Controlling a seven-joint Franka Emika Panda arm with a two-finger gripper.
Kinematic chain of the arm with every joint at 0, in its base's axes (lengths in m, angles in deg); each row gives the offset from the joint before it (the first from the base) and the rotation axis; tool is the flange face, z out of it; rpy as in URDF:
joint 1: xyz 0 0 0.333 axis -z
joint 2: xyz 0 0 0 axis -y
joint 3: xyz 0 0 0.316 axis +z
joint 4: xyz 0.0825 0 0 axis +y
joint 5: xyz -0.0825 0 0.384 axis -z
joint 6: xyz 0 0 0 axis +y
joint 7: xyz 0.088 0 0 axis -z
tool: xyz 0 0 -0.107 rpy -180 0 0
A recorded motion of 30 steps. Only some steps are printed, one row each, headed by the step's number.
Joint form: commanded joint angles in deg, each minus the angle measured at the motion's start. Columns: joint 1, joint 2, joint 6, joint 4, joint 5, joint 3, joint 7.
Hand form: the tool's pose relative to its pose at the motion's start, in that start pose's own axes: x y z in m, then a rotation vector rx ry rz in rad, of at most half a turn. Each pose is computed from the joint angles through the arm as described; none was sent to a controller.
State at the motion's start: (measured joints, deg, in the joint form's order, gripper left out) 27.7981 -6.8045 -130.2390 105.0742 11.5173 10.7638 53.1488
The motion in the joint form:
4: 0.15 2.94 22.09 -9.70 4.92 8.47 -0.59
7: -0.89 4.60 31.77 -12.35 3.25 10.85 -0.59
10: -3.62 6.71 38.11 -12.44 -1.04 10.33 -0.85
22: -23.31 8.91 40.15 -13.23 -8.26 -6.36 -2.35
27: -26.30 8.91 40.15 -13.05 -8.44 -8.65 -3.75
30: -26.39 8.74 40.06 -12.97 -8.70 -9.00 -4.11
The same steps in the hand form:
4: -0.0423 -0.0400 -0.0900 -0.1510 -0.0300 -0.1438
7: -0.0724 -0.0466 -0.1231 -0.2077 -0.0964 -0.1722
10: -0.1040 -0.0467 -0.1435 -0.2304 -0.1873 -0.1918
22: -0.1387 -0.0584 -0.1778 -0.1389 -0.2851 -0.2421
27: -0.1449 -0.0610 -0.1779 -0.1332 -0.2930 -0.2781
30: -0.1434 -0.0607 -0.1751 -0.1328 -0.2989 -0.2796

